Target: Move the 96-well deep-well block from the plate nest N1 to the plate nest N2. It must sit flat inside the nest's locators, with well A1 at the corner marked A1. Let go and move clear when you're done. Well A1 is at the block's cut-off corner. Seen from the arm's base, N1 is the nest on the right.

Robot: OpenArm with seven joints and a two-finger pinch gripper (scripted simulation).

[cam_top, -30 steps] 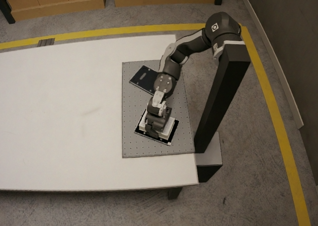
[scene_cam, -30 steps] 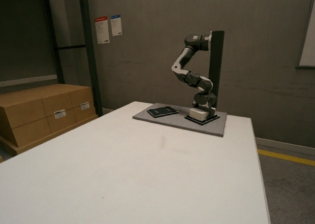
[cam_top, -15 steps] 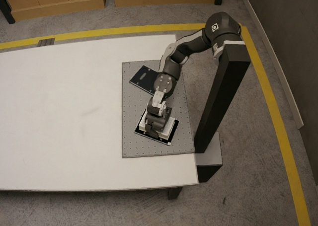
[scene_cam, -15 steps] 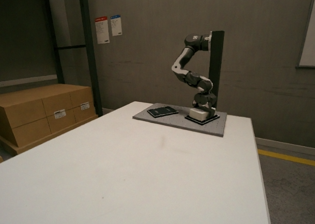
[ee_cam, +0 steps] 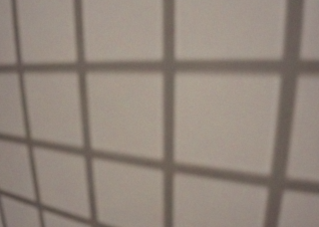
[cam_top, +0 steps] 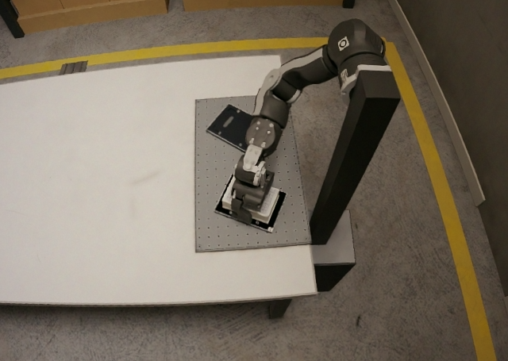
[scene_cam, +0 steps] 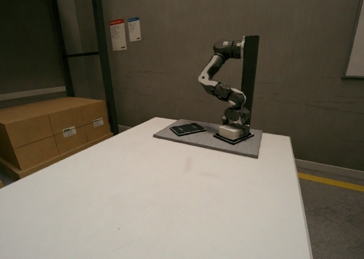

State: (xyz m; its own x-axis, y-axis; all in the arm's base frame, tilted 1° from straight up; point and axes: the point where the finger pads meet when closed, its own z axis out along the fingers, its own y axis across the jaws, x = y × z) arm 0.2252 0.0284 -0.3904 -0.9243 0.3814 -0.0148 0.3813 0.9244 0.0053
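Now: hand 1 cm below the white deep-well block. Also, from my hand: nest (1 cm below).
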